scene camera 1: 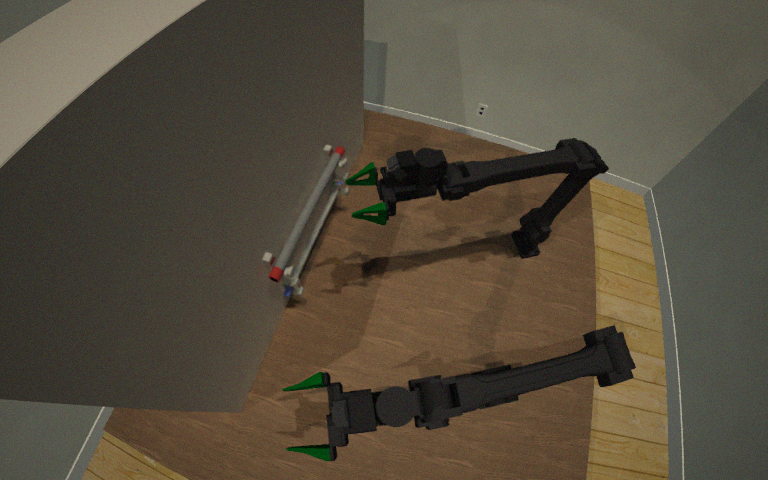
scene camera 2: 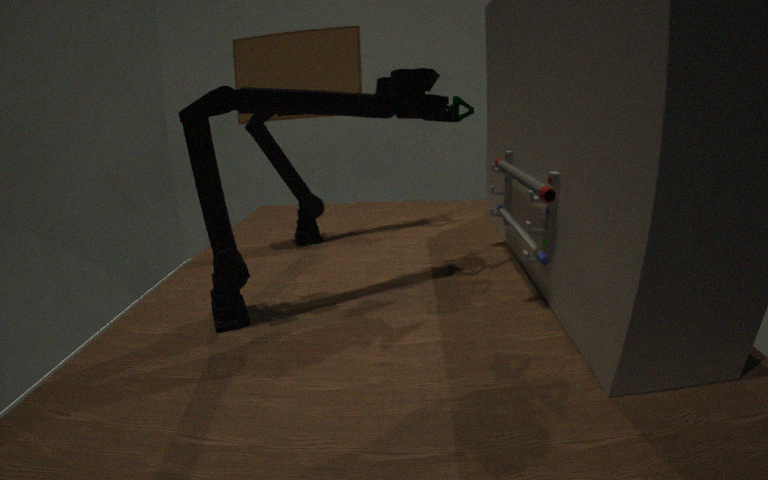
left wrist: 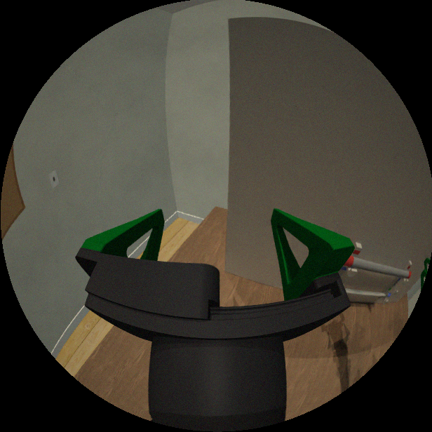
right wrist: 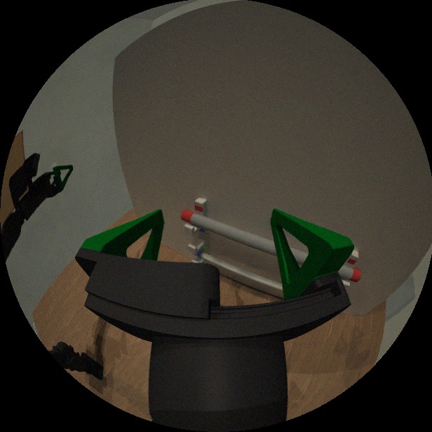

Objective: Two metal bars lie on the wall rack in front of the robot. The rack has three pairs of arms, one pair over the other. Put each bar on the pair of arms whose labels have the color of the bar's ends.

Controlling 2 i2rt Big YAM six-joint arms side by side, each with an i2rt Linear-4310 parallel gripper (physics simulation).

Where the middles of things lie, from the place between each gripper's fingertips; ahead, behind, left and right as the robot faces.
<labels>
My right hand is 16 cm short of the red-ended grey bar [scene camera 1: 282,261], 4 cm to the left of it and 18 cm above it.
Now: the red-ended grey bar 510 mm to the right of my left hand, 270 mm ahead of it and 200 mm below it.
</labels>
